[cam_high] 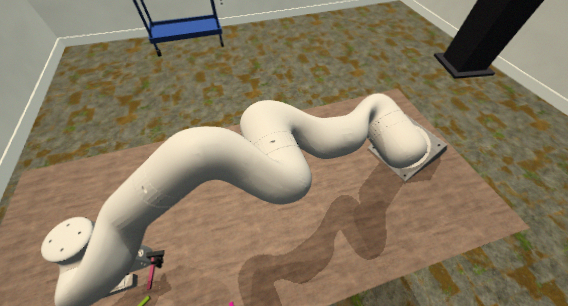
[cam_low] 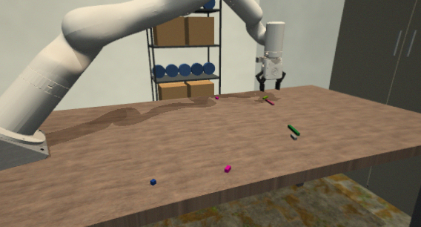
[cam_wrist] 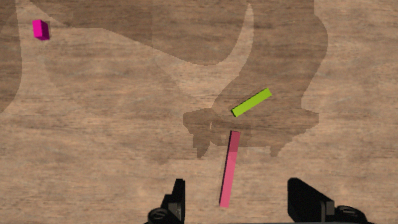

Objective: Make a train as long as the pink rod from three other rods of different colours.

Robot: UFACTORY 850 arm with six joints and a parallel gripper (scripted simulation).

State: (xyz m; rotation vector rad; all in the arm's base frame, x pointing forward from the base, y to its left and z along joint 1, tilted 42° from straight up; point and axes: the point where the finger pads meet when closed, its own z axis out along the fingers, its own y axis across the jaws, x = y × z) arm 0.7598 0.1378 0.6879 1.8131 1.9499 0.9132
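Now: hand 590 mm to the left of the blue rod, 560 mm past it and 70 mm above it. From my hand the other things lie so: lime rod 90 mm to the left, 70 mm below, 20 mm ahead; green rod 350 mm to the right, 70 mm below, 50 mm behind; pink rod 70 mm below, 10 mm ahead.
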